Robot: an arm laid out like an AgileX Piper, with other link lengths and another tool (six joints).
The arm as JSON. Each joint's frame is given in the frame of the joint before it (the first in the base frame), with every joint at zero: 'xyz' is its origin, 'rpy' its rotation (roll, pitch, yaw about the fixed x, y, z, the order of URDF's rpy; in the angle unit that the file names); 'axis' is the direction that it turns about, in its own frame. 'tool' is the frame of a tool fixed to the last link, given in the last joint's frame.
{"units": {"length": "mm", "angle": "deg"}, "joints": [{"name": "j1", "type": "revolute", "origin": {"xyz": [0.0, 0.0, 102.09], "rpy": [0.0, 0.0, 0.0]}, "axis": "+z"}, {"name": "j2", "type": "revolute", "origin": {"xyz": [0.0, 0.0, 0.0], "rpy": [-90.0, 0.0, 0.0]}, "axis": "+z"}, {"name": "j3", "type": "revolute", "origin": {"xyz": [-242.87, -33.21, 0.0], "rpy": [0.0, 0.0, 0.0]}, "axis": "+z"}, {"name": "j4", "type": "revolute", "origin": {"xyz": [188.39, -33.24, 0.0], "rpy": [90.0, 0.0, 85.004]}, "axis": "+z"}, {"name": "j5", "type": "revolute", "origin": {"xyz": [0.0, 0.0, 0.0], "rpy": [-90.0, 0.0, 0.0]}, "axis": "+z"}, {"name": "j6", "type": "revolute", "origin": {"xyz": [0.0, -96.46, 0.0], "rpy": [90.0, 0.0, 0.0]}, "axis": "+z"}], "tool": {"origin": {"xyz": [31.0, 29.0, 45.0], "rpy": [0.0, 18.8, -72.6]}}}
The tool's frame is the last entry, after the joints.
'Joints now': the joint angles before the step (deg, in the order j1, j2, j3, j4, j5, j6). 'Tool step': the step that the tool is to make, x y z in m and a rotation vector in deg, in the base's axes. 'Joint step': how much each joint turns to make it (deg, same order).
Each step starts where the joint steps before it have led.
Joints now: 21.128 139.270 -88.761 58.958 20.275 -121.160
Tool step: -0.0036 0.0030 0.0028 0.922 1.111 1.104
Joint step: 0.037 -0.425 -0.031 -0.230 2.009 0.385
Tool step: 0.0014 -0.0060 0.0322 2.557 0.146 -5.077
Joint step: -1.324 -5.577 1.416 -3.846 0.961 8.885
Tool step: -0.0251 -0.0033 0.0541 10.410 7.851 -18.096
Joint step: -1.531 -12.120 7.912 -2.066 0.673 24.132
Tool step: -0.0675 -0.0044 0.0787 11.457 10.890 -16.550
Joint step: -0.033 -21.639 12.683 -10.448 6.041 35.122
